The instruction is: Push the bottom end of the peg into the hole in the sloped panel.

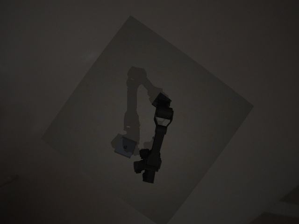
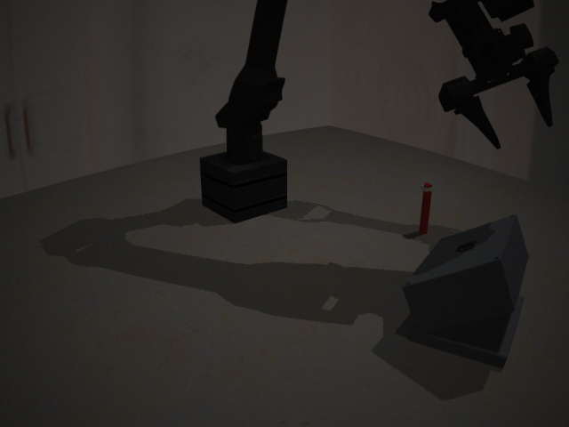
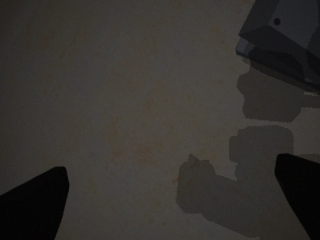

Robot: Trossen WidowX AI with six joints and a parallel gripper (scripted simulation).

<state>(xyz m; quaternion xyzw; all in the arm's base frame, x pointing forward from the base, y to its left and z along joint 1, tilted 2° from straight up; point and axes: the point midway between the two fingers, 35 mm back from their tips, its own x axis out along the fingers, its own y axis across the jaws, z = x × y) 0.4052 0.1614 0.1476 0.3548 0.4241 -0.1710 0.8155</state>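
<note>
The red square peg lies 160 mm behind my gripper tip and 130 mm below it. Round my gripper tip: grey sloped panel 160 mm to the right, 130 mm below, 20 mm ahead; flat grey base plate 180 mm below, 160 mm to the right, 30 mm ahead.
</note>
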